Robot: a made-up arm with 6 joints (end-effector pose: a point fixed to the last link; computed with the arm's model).
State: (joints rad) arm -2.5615 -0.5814 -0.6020 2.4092 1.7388 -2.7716
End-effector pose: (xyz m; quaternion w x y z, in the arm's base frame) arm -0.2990 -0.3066 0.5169 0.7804 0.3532 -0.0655 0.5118
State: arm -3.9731 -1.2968 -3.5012 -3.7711 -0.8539 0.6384
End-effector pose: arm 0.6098 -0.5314 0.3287 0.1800 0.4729 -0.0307 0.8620
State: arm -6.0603 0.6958 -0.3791 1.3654 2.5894 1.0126
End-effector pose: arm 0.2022 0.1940 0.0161 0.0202 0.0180 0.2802 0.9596
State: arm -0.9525 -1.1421 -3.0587 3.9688 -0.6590 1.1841
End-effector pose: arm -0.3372 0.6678 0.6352 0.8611 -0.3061 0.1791 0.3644
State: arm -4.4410 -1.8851 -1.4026 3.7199 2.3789 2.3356
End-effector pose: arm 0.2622 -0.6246 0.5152 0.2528 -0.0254 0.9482 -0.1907
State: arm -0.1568 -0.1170 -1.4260 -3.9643 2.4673 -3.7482
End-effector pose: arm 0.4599 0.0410 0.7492 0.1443 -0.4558 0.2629 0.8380
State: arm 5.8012 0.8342 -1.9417 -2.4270 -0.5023 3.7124
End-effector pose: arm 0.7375 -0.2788 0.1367 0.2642 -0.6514 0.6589 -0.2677
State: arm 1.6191 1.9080 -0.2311 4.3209 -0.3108 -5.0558
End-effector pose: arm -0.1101 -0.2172 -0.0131 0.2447 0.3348 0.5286 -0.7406
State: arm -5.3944 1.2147 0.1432 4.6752 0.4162 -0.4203
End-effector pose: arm -0.1513 -0.1252 0.0115 0.1929 0.0430 -0.7760 0.5990
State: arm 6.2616 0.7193 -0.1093 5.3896 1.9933 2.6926
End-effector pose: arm 0.0231 -0.1197 0.0042 0.9097 0.3761 -0.1638 0.0653
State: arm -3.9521 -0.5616 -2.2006 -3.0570 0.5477 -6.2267
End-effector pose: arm -0.0062 0.0042 1.1252 0.3313 0.0842 -0.0181 0.9396
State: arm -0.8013 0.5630 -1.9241 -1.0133 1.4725 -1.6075
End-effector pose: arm 0.4996 -0.6546 0.3772 0.1263 0.7738 0.4109 -0.4651
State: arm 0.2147 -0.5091 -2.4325 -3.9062 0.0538 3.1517
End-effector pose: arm -0.0277 -0.0700 1.1127 0.2639 0.0626 0.0539 0.9610
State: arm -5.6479 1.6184 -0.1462 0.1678 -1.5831 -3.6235
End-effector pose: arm 0.0463 0.0086 -0.1726 0.0615 -0.5243 0.8456 -0.0793
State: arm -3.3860 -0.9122 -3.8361 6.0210 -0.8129 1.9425
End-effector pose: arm 0.6803 -0.2115 0.1892 0.3219 0.8006 0.4710 0.1832
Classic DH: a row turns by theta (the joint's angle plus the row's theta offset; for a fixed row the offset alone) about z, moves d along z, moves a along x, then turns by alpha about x. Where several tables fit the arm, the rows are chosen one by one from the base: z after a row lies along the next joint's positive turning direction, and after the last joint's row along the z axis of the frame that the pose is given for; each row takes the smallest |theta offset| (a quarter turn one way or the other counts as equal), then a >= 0, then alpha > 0; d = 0 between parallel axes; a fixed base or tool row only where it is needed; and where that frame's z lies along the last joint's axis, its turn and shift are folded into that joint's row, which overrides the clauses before.
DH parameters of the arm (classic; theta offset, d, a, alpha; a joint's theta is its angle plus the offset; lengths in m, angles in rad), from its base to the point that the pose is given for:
joint 1: 0 0.173 0 -1.5708
joint 2: -1.3842 0 0.3826 0
joint 3: 1.3842 0 0.102 -1.5708
joint 4: 0 0.452 0 1.5708
joint 5: 0 0 0.097 -1.5708
joint 6: 0 0.124 0 0

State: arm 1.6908 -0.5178 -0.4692 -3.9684 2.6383 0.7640
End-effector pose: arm -0.1430 0.2964 0.4867 0.0213 -0.1456 -0.3180 0.9366
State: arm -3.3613 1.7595 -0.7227 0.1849 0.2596 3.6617
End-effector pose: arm 0.0755 -0.0052 -0.4112 0.1245 -0.7092 0.3666 -0.5892
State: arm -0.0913 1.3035 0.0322 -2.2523 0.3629 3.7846
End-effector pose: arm -0.1834 0.0532 -0.0071 0.4257 0.6429 -0.5516 -0.3181
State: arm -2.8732 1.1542 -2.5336 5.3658 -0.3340 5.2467
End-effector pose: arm -0.8734 -0.3492 0.3371 0.5454 0.6614 -0.2337 -0.4588
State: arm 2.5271 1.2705 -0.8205 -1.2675 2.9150 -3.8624
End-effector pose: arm -0.1660 0.2601 -0.1299 0.0571 -0.1001 0.1915 0.9747
